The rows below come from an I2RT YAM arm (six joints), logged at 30 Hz.
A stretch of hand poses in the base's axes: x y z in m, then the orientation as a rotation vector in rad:
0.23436 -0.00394 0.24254 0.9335 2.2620 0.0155
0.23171 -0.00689 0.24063 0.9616 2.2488 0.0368
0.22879 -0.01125 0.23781 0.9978 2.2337 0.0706
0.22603 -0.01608 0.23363 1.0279 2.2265 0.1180
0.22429 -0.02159 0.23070 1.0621 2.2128 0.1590
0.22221 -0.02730 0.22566 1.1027 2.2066 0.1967
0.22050 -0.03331 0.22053 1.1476 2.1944 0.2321
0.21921 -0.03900 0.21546 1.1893 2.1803 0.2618
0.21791 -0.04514 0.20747 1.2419 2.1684 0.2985
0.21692 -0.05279 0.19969 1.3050 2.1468 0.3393
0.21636 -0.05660 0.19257 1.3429 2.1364 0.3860
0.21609 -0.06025 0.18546 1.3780 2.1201 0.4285
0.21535 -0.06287 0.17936 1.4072 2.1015 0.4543
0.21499 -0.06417 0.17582 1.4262 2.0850 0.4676
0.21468 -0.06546 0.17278 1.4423 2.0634 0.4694
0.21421 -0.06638 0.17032 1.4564 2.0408 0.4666
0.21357 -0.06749 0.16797 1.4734 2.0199 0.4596
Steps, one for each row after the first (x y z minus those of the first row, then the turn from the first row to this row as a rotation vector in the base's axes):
-0.00265 -0.00295 -0.00191 0.0213 -0.0099 -0.0168
-0.00557 -0.00731 -0.00473 0.0539 -0.0221 -0.0363
-0.00833 -0.01214 -0.00891 0.0955 -0.0316 -0.0459
-0.01007 -0.01765 -0.01184 0.1330 -0.0432 -0.0618
-0.01215 -0.02336 -0.01688 0.1725 -0.0445 -0.0804
-0.01386 -0.02937 -0.02201 0.2110 -0.0484 -0.1041
-0.01515 -0.03506 -0.02708 0.2441 -0.0528 -0.1277
-0.01645 -0.04120 -0.03507 0.2868 -0.0520 -0.1557
-0.01744 -0.04885 -0.04285 0.3347 -0.0552 -0.1921
-0.01800 -0.05266 -0.04997 0.3795 -0.0576 -0.2072
-0.01827 -0.05631 -0.05708 0.4195 -0.0646 -0.2234
-0.01901 -0.05893 -0.06318 0.4456 -0.0726 -0.2410
-0.01937 -0.06023 -0.06672 0.4595 -0.0809 -0.2548
-0.01968 -0.06152 -0.06976 0.4637 -0.0929 -0.2715
-0.02015 -0.06244 -0.07222 0.4639 -0.1059 -0.2885
-0.02079 -0.06355 -0.07457 0.4625 -0.1155 -0.3081

